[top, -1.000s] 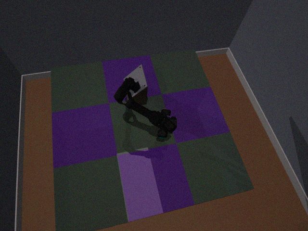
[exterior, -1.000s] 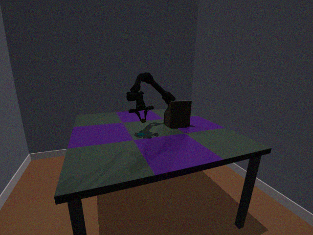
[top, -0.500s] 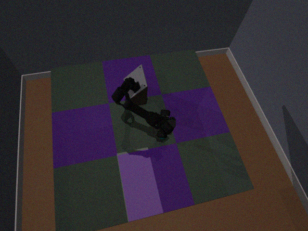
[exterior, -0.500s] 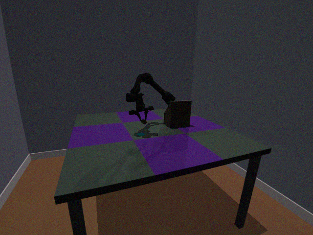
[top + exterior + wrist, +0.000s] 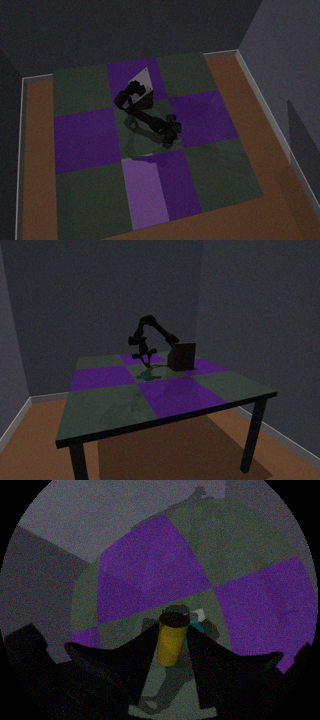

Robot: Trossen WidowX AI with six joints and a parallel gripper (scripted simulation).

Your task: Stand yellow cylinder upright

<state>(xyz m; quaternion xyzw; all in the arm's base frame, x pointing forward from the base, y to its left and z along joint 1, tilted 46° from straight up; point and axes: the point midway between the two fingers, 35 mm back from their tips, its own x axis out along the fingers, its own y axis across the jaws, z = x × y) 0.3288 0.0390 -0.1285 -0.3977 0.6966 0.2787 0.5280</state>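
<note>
Right now my gripper tip is 10 mm short of the cyan circle, 30 mm to the left of it and 110 mm above it. Also, from my gripper tip: yellow tall cylinder 10 mm behind, 20 mm to the right, 10 mm below.
</note>
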